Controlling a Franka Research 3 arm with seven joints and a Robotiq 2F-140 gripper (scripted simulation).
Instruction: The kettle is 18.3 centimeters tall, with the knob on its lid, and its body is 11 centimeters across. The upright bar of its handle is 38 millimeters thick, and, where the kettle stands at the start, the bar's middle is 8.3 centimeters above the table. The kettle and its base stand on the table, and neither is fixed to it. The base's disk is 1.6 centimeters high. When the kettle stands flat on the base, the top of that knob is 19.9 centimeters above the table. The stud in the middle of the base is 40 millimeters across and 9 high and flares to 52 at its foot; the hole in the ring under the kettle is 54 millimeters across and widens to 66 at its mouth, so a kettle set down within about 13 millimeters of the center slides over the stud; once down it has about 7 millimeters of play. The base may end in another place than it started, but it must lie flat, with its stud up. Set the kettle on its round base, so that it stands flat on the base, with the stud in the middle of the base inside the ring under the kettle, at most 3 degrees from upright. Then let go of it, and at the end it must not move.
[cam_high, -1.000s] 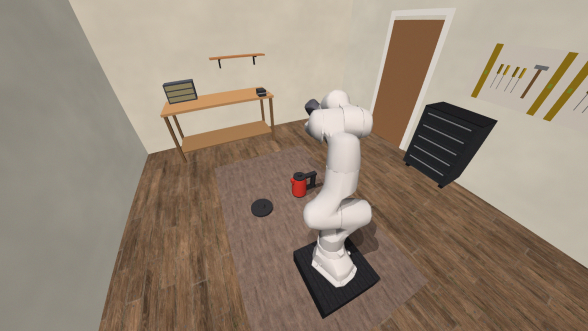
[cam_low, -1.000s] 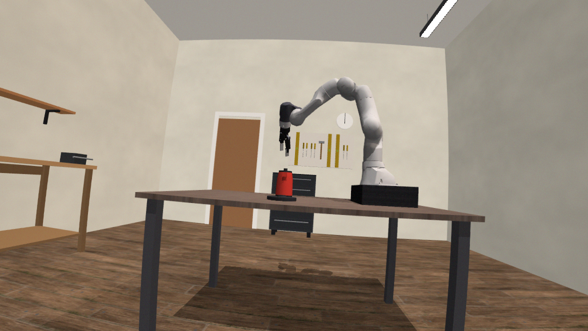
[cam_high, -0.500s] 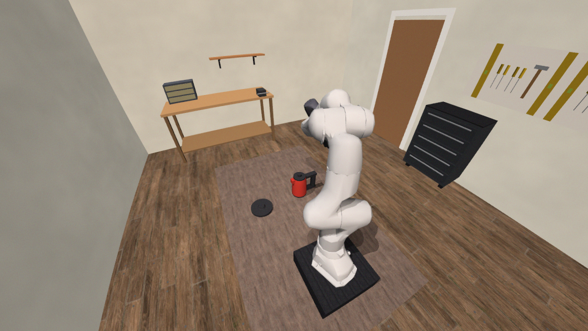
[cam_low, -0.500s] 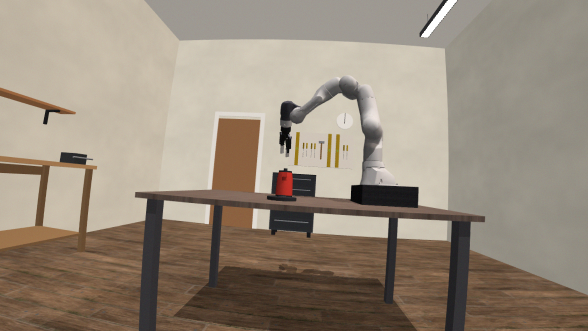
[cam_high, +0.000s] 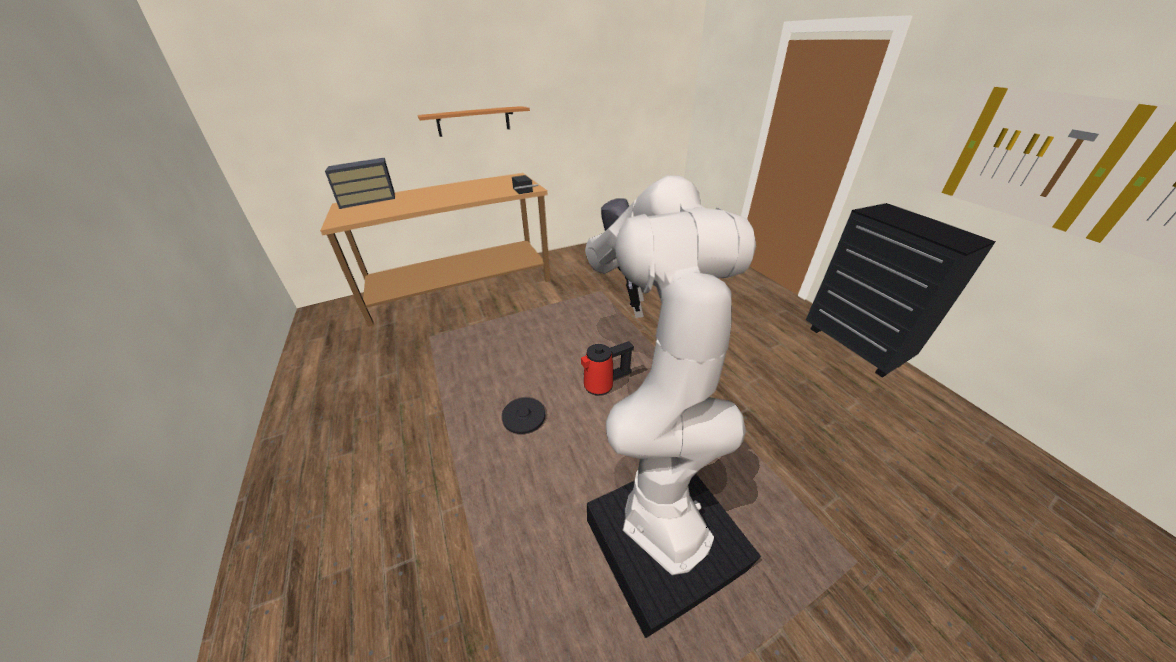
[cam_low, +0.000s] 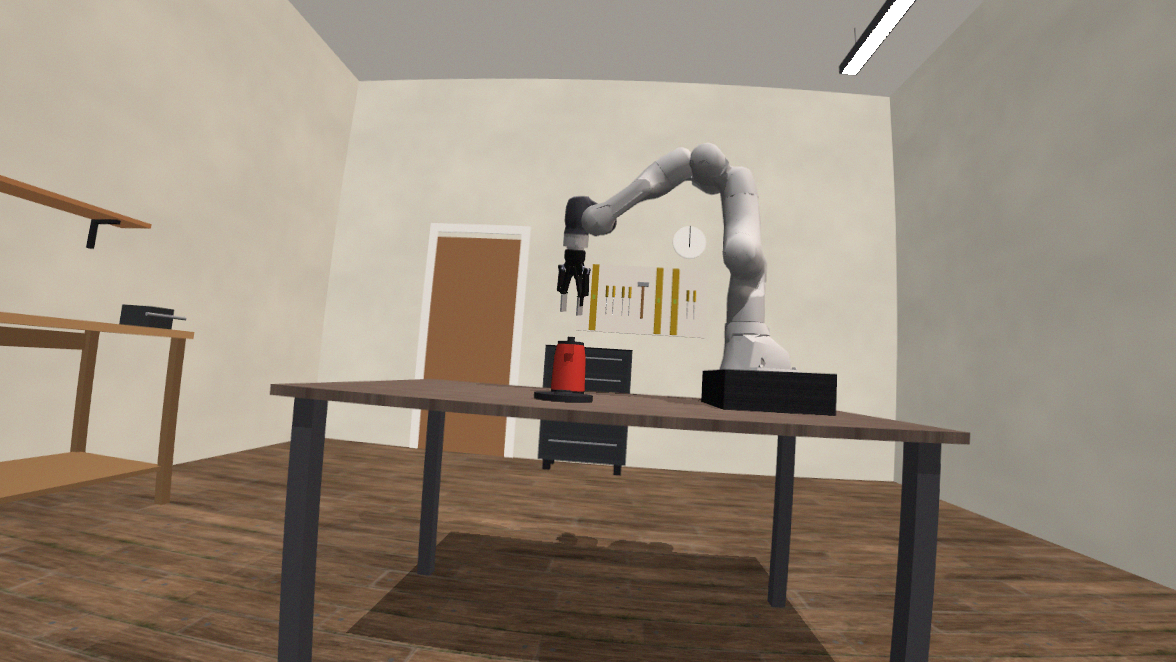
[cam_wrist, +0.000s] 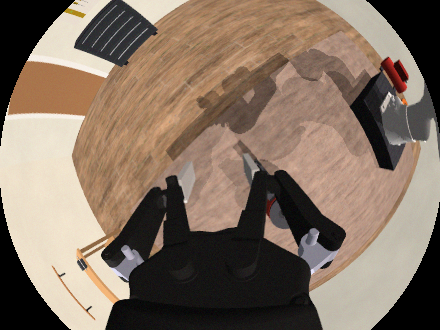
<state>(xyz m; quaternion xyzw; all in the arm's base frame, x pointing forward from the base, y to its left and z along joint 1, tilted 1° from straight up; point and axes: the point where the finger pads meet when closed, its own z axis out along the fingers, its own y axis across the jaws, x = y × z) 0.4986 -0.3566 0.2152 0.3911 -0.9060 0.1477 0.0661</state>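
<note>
The kettle lies 13 cm to the left of my hand and 22 cm below it. The rest, counted from my hand: round black base (3 cm ahead, 46 cm to the left, 30 cm below).
</note>
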